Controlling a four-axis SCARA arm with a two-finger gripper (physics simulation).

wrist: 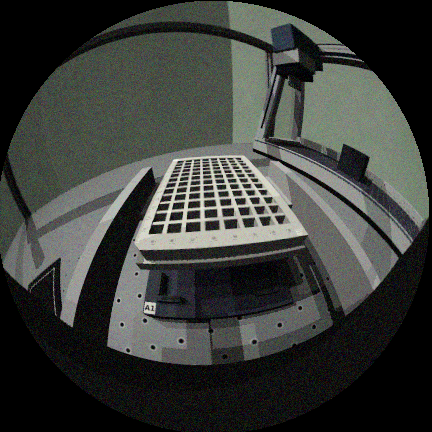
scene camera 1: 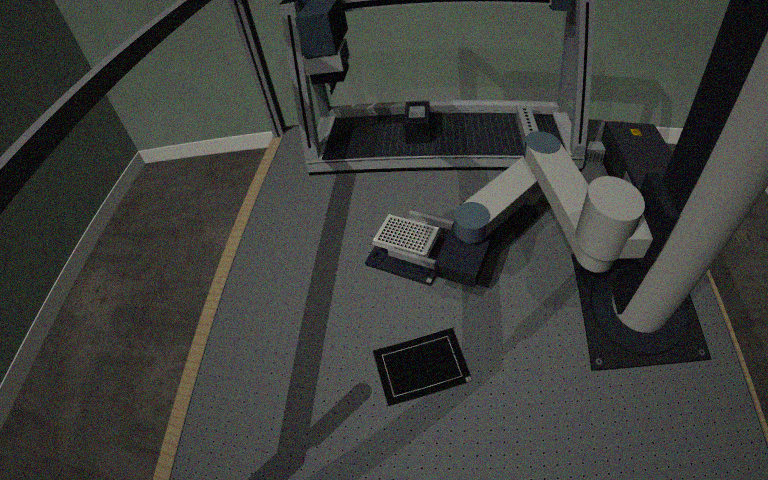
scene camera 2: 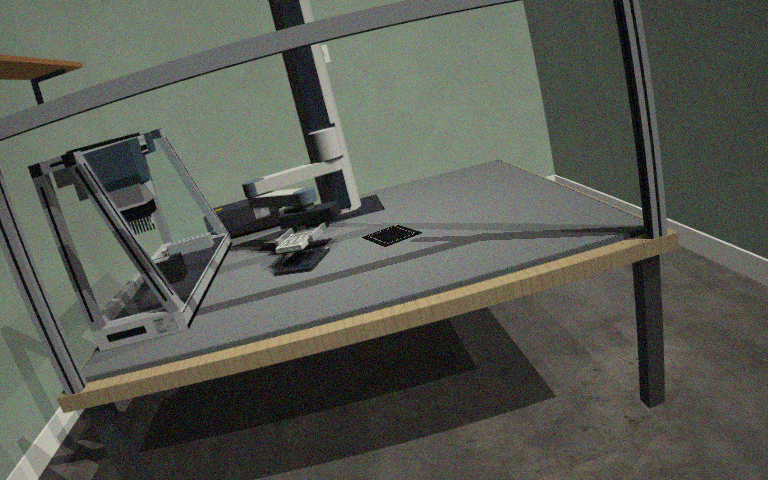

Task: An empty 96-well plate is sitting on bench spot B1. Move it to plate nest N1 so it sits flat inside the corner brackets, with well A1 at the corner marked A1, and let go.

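Places are measured from the arm's base along level axes (x ahead, y left, z up), in millimetres.
Pixels of known places: gripper, between the fingertips: (wrist: 211, 170) (scene camera 1: 399, 232) (scene camera 2: 293, 241); arm's base, origin of its link: (scene camera 1: 637, 307) (scene camera 2: 344, 214).
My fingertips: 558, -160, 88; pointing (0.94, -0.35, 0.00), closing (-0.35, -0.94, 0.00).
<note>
For each thing: its top centre in the pictures, then the offset to it from my fingertips, as dx, dy, dz. "spot": a spot on its surface instead. Level surfaces: height alone.
- white 96-well plate, centre of its top: (wrist: 213, 177) (scene camera 1: 406, 233) (scene camera 2: 295, 239) -15, +6, +1
- dark plate nest N1, centre of its top: (wrist: 212, 230) (scene camera 1: 407, 250) (scene camera 2: 301, 257) -13, +7, -57
- nest's white A1 label, a spot on its surface: (wrist: 149, 308) (scene camera 1: 429, 280) spot: -65, +85, -63
- black mat, height of its surface: dz -73
- blue head, a spot on its surface: (scene camera 1: 320, 28) spot: +164, -305, +377
- dark box, a spot on its surface: (scene camera 1: 637, 147) spot: -655, -268, +40
My gripper (scene camera 1: 400, 233) (scene camera 2: 294, 243) (wrist: 211, 170) is shut on the white 96-well plate (scene camera 1: 406, 234) (scene camera 2: 299, 240) (wrist: 218, 200), one finger along each long side. The plate looks level and is held above the dark plate nest N1 (scene camera 1: 396, 269) (scene camera 2: 300, 264) (wrist: 220, 300), with a gap between them in scene camera 2 and the wrist view. The nest's white A1 label (scene camera 1: 428, 280) (wrist: 149, 308) shows at its near-left corner in the wrist view. The letters on the plate's near edge are too small to read. The plate hides much of the nest.
Bench spot B1, a black mat (scene camera 1: 421, 366) (scene camera 2: 391, 236) with a white outline, lies apart from the nest and bears no plate. A framed machine (scene camera 1: 413, 165) (scene camera 2: 141, 333) with a blue head (scene camera 1: 320, 28) (scene camera 2: 116, 161) (wrist: 290, 40) stands on the bench. A dark box (scene camera 1: 637, 147) stands near the arm's column.
</note>
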